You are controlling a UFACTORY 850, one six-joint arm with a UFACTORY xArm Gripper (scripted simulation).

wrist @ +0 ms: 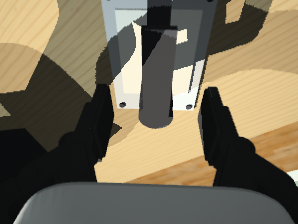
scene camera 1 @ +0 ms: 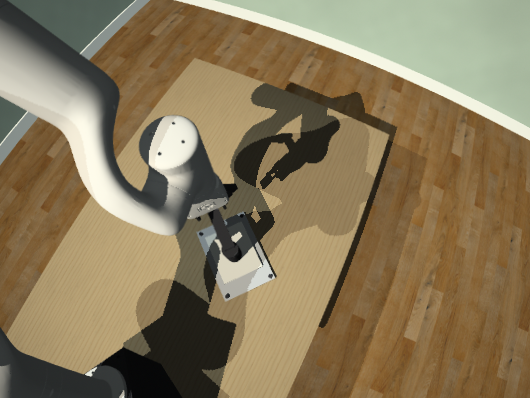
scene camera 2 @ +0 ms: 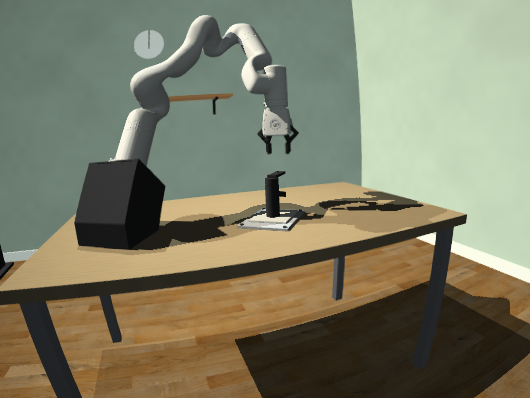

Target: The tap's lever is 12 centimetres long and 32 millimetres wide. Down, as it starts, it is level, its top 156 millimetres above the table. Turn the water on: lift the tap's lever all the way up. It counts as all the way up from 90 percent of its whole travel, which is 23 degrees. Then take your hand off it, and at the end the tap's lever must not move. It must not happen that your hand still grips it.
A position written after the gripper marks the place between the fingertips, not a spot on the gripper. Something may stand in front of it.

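Tap lever [wrist: 158, 43] visible. Gripper [scene camera 2: 278, 153] visible, also at [wrist: 156, 101] and [scene camera 1: 210, 209].
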